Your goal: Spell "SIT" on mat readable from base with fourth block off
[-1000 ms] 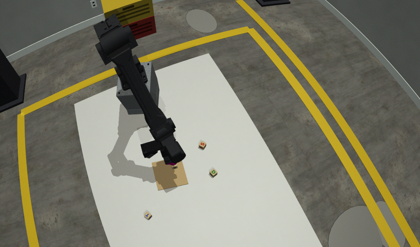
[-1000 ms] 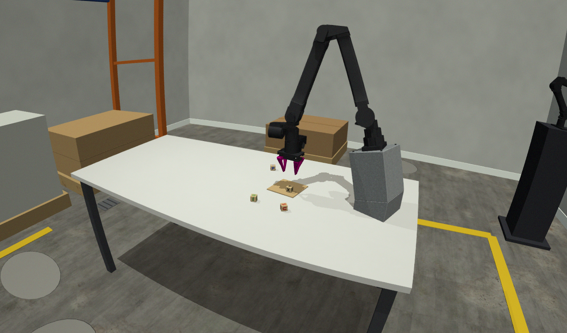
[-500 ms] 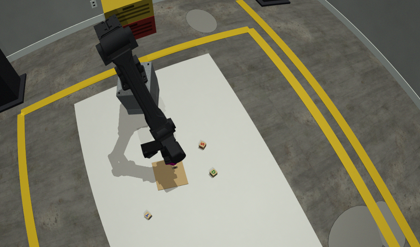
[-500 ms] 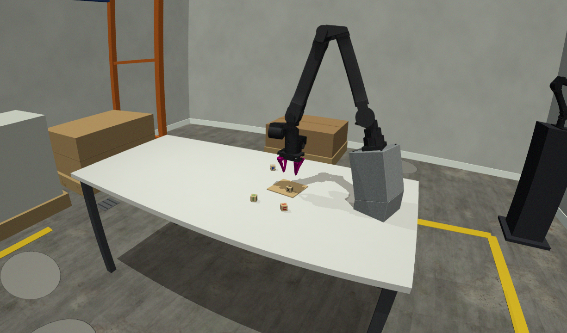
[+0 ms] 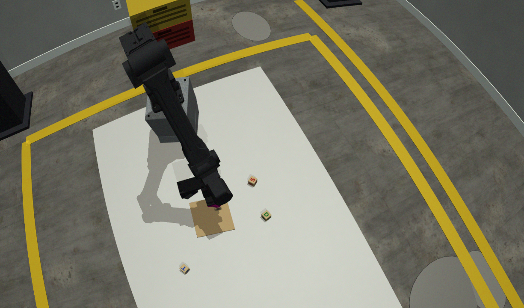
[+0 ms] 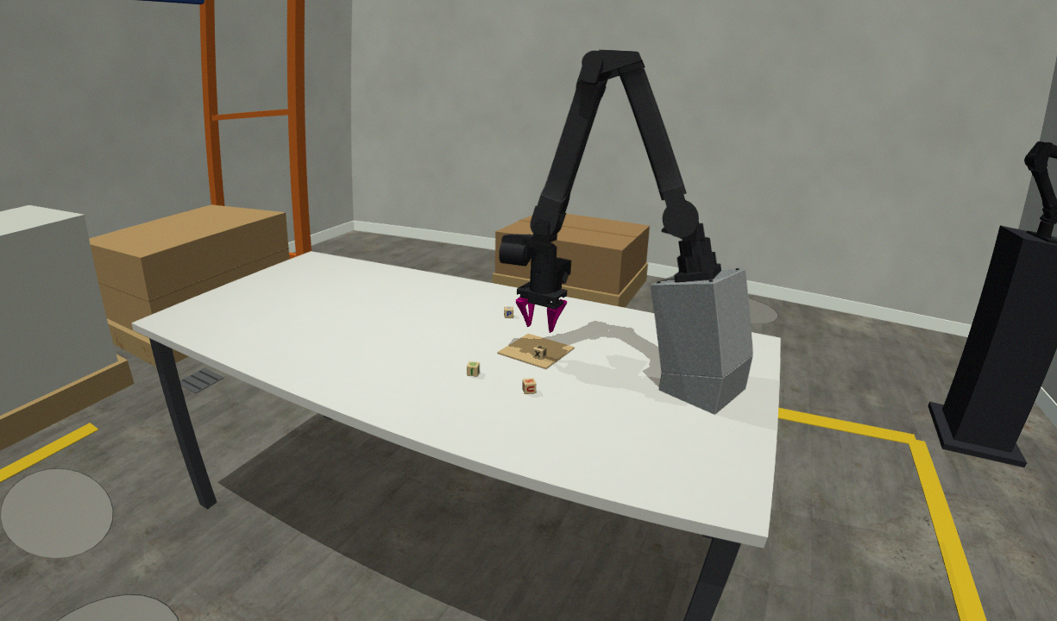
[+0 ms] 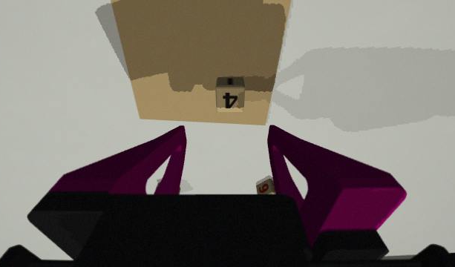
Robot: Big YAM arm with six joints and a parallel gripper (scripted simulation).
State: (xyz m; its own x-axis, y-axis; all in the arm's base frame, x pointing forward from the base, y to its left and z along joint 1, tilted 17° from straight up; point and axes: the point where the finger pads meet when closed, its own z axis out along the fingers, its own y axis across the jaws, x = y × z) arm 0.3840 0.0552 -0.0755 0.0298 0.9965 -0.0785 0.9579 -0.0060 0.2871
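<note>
My hand is 70 mm above the I block. From my hand the other things lie so: S block: 150 mm to the left, 70 mm below, 50 mm behind; then D block: 150 mm to the left, 90 mm ahead, 70 mm below; then tan mat: 80 mm below, 30 mm to the right, 20 mm ahead.
</note>
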